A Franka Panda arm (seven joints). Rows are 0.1 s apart.
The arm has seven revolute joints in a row. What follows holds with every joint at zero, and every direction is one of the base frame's. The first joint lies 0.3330 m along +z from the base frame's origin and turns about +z. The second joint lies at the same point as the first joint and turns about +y. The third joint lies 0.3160 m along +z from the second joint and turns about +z. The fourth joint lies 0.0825 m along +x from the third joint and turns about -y. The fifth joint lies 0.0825 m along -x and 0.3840 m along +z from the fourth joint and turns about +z. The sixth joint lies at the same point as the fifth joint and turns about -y. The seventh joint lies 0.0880 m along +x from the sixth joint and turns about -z. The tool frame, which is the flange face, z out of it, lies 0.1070 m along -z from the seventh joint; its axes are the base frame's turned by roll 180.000, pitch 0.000 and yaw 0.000 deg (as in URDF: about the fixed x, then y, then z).
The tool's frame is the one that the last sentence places.
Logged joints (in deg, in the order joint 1, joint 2, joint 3, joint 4, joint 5, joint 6, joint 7), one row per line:
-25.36, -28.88, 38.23, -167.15, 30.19, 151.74, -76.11
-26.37, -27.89, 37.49, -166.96, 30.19, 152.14, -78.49
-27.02, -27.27, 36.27, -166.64, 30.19, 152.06, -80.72
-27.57, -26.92, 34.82, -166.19, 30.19, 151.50, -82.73
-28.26, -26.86, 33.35, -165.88, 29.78, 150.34, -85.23
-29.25, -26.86, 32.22, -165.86, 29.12, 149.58, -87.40
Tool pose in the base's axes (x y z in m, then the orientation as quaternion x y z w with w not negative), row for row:
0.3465, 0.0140, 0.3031, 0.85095, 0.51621, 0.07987, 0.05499
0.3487, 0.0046, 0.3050, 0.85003, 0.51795, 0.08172, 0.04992
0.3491, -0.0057, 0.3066, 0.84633, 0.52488, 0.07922, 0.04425
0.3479, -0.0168, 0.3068, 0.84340, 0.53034, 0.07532, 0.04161
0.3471, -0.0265, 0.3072, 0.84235, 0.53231, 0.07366, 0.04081
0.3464, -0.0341, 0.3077, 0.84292, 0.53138, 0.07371, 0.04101
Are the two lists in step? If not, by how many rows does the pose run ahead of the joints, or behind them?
The pose runs 2 rows ahead of the joints: the pose in row i belongs to the joints in row i + 2.
